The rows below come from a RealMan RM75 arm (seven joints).
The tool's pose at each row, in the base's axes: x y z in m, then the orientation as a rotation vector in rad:
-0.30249 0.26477 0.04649 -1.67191 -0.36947 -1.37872
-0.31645 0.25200 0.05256 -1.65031 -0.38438 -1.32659
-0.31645 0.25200 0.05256 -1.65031 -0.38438 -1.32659
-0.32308 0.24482 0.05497 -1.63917 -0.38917 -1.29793
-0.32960 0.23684 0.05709 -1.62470 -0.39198 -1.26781
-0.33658 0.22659 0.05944 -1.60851 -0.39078 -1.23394
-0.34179 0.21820 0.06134 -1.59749 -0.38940 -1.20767
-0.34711 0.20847 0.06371 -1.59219 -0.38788 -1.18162
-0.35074 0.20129 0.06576 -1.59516 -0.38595 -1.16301
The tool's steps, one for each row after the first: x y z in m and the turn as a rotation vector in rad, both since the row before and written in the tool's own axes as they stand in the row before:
0.00469 -0.00572 -0.01844 0.04337 -0.01967 0.02672
0.00000 0.00000 0.00000 0.00000 0.00000 0.00000
0.00190 -0.00237 -0.00960 0.02201 -0.01005 0.01659
0.00179 -0.00201 -0.01017 0.02439 -0.00835 0.01919
0.00238 -0.00172 -0.01228 0.02579 -0.00773 0.02426
0.00202 -0.00133 -0.00976 0.01860 -0.00671 0.01890
0.00269 -0.00134 -0.01093 0.01393 -0.00955 0.01813
0.00228 -0.00108 -0.00791 0.00427 -0.00986 0.01266

